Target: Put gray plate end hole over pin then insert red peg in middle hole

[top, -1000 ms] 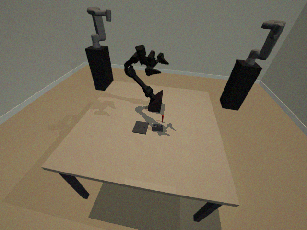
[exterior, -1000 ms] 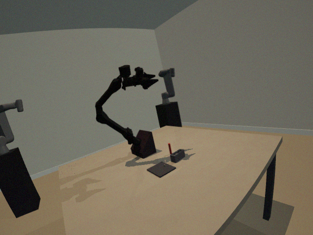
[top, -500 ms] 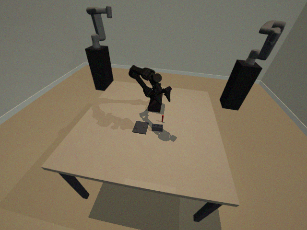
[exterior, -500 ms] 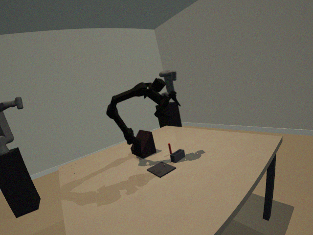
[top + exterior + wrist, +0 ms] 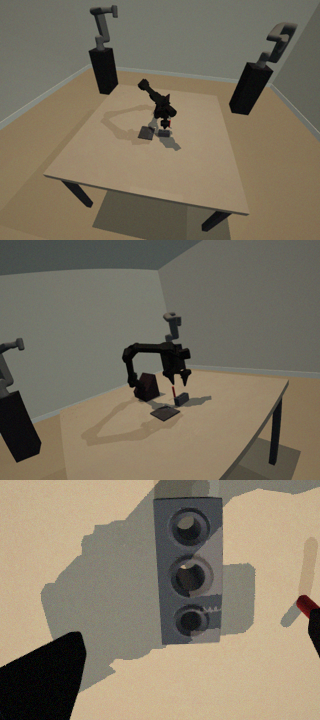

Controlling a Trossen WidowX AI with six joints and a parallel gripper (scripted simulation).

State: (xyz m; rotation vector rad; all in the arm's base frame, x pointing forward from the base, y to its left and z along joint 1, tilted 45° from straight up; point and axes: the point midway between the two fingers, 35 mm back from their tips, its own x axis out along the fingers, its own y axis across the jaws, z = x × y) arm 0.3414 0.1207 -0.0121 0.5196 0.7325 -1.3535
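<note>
Now: gripper tip 8 cm above the gray plate. From my gripper tip the other things lie so: red peg 11 cm behind, 3 cm to the left, 8 cm below; dark square base 1 cm ahead, 13 cm to the right, 11 cm below.
</note>
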